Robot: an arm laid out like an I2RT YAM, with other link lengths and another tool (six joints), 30 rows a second.
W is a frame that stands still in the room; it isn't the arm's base.
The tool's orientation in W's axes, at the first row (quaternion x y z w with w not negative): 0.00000 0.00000 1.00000 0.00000
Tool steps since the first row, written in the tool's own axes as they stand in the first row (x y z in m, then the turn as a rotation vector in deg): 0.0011 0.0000 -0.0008 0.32 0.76 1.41; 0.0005 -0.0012 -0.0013 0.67 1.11 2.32; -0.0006 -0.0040 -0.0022 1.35 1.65 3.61; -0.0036 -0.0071 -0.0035 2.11 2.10 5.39; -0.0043 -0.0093 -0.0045 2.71 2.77 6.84; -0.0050 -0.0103 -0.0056 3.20 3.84 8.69; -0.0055 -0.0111 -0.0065 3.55 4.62 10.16; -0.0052 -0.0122 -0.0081 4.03 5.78 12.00; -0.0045 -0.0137 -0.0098 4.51 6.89 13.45; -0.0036 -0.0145 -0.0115 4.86 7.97 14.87; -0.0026 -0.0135 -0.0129 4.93 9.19 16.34; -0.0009 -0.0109 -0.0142 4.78 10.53 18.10; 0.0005 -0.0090 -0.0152 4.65 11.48 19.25
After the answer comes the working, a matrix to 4 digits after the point.
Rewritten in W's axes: -0.0011 0.0000 -0.0008 -0.32 -0.76 1.41; -0.0005 0.0012 -0.0013 -0.67 -1.11 2.32; 0.0006 0.0040 -0.0022 -1.35 -1.65 3.61; 0.0036 0.0071 -0.0035 -2.11 -2.10 5.39; 0.0043 0.0093 -0.0045 -2.71 -2.77 6.84; 0.0050 0.0103 -0.0056 -3.20 -3.84 8.69; 0.0055 0.0111 -0.0065 -3.55 -4.62 10.16; 0.0052 0.0122 -0.0081 -4.03 -5.78 12.00; 0.0045 0.0137 -0.0098 -4.51 -6.89 13.45; 0.0036 0.0145 -0.0115 -4.86 -7.97 14.87; 0.0026 0.0135 -0.0129 -4.93 -9.19 16.34; 0.0009 0.0109 -0.0142 -4.78 -10.53 18.10; -0.0005 0.0090 -0.0152 -4.65 -11.48 19.25
The tool's axes in the first row as the columns of a matrix, in W's axes (rounded; the answer above uses it unrounded):
-1.0000 0.0000 0.0000
0.0000 -1.0000 0.0000
0.0000 0.0000 1.0000

